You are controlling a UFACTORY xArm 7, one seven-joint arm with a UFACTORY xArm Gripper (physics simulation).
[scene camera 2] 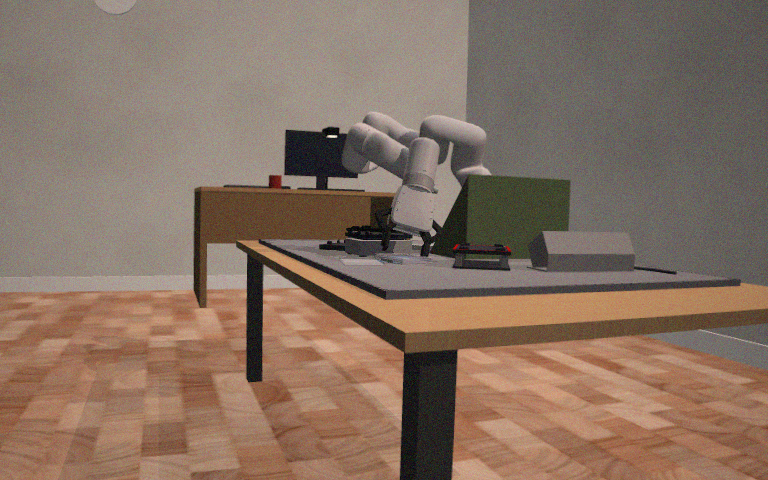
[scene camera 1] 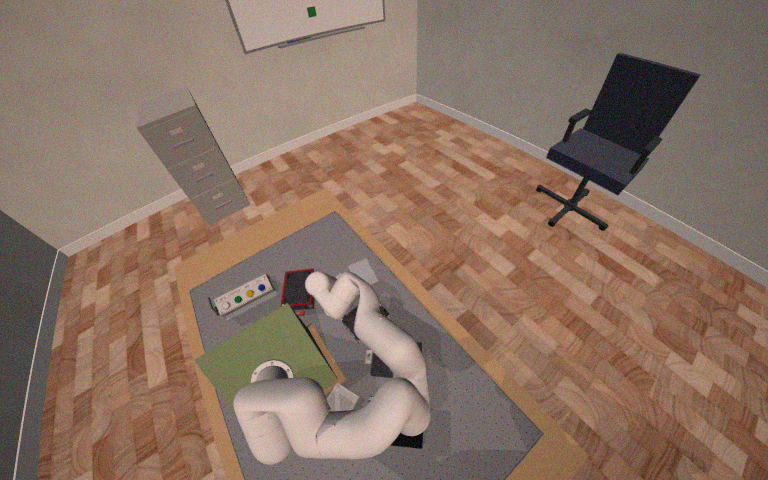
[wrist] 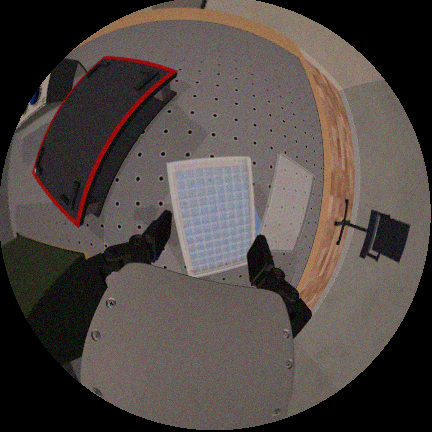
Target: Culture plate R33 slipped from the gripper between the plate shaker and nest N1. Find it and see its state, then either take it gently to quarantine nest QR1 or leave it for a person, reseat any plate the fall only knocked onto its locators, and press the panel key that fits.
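Places are measured from the arm's base along level axes (x back, y left, z down), in centimetres.
Pixels of known places: gripper, between the fingertips: (scene camera 2: 403, 254) (wrist: 212, 234); arm's base, origin of its link: (scene camera 2: 496, 224) (scene camera 1: 272, 378).
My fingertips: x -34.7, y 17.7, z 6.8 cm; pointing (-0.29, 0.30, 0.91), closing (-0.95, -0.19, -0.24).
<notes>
Ahead of a thing's pixels: the offset from my fingertips to its top centre. "pt": to the spot under its first point.
A culture plate @(dx -0.7, dy +1.2, dz +0.2 cm) (wrist: 212, 210) with a pale frame and bluish wells lies wells-up on the grey perforated board, without a lid on it. Its label is not readable. A blue patch @(pt dx -6.0, dy +1.0, dz +1.5 cm) (wrist: 257, 220) shows at its right edge. A clear lid-like sheet @(dx -11.2, dy +2.8, dz +0.8 cm) (scene camera 1: 363, 271) (scene camera 2: 362, 262) (wrist: 290, 200) lies apart, to the right of the plate in the wrist view. My gripper (scene camera 2: 404, 251) (wrist: 212, 234) is open and empty, its fingertips on either side of the plate's near part in the wrist view. The red-edged nest @(dx +14.1, dy +11.1, dz -3.0 cm) (scene camera 1: 297, 286) (scene camera 2: 481, 249) (wrist: 95, 130) holds no plate. The key panel @(dx +33.5, dy +20.9, dz -6.8 cm) (scene camera 1: 243, 294) has white, green, yellow and blue keys.
A green block (scene camera 1: 266, 339) (scene camera 2: 518, 215) stands beside the arm base. A grey device with a black top @(pt dx -2.4, dy -10.8, dz -1.5 cm) (scene camera 2: 378, 244) stands behind the gripper in scene camera 2. A clear open container @(dx +22.9, dy -34.6, dz +0.2 cm) (scene camera 1: 341, 397) is near the arm. The wooden table edge (wrist: 320, 100) runs beyond the lid-like sheet.
</notes>
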